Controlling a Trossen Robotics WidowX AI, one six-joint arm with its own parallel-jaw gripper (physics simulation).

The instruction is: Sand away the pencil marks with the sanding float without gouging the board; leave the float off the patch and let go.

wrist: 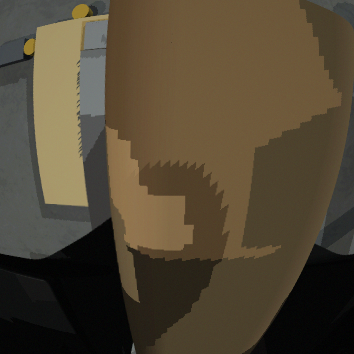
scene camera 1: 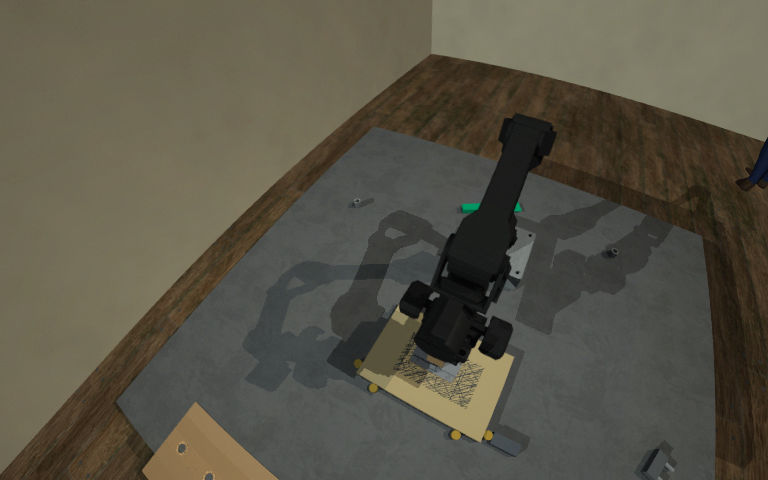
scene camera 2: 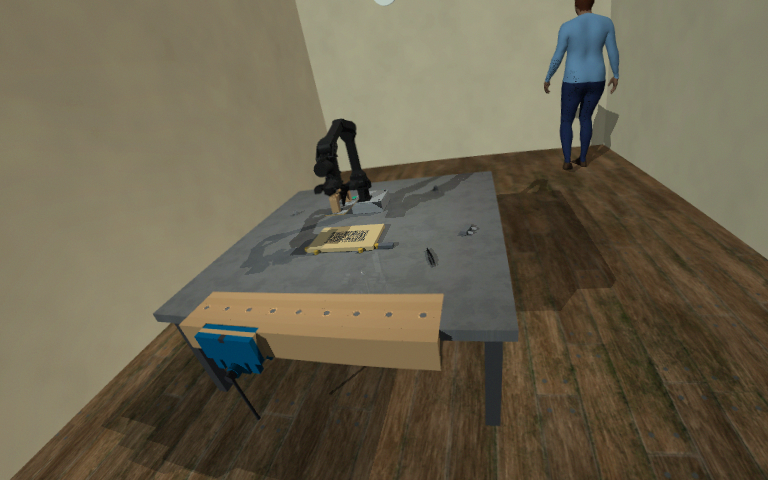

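Where they show: gripper, between the fingertips: (scene camera 2: 340, 206); arm's base, origin of its link: (scene camera 2: 365, 199).
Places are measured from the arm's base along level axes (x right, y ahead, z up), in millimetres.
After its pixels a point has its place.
Observation:
The gripper (scene camera 1: 437, 357) (scene camera 2: 335, 193) {x 18, y 293, z 87 mm} (wrist: 192, 300) is shut on the wooden handle of the sanding float (scene camera 1: 450, 371) {x -10, y 351, z 83 mm} (scene camera 2: 335, 203) {x 14, y 348, z 124 mm} (wrist: 220, 100). In scene camera 2 the float shows in the air behind the board, its grey plate apart from it. In scene camera 1 its plate overlaps the scribbled patch from above. The pale yellow board (scene camera 1: 478, 421) {x -107, y 394, z -42 mm} (scene camera 2: 374, 233) {x -110, y 319, z -42 mm} (wrist: 57, 125) {x -102, y 317, z -42 mm} lies on the grey table. Dark pencil marks (scene camera 1: 467, 384) {x -59, y 331, z -42 mm} (scene camera 2: 348, 236) {x 5, y 328, z -41 mm} (wrist: 79, 110) cover its middle; the arm and float hide part of them in scene camera 1, and the handle hides most in the wrist view.
Yellow round stops (scene camera 1: 455, 434) {x -74, y 437, z -46 mm} (wrist: 81, 12) {x -73, y 435, z -46 mm} edge the board, with a grey bar (scene camera 1: 505, 444) {x -175, y 414, z -46 mm} (scene camera 2: 386, 245) {x -181, y 423, z -47 mm} at one corner. A green bar (scene camera 1: 471, 207) {x 98, y -170, z -44 mm} lies near the arm's base plate (scene camera 1: 523, 254) {x -84, y -25, z 0 mm}. A wooden beam (scene camera 2: 339, 345) {x -122, y 903, z -89 mm} with a blue vise (scene camera 2: 229, 348) {x 253, y 923, z -100 mm} lines the table's front.

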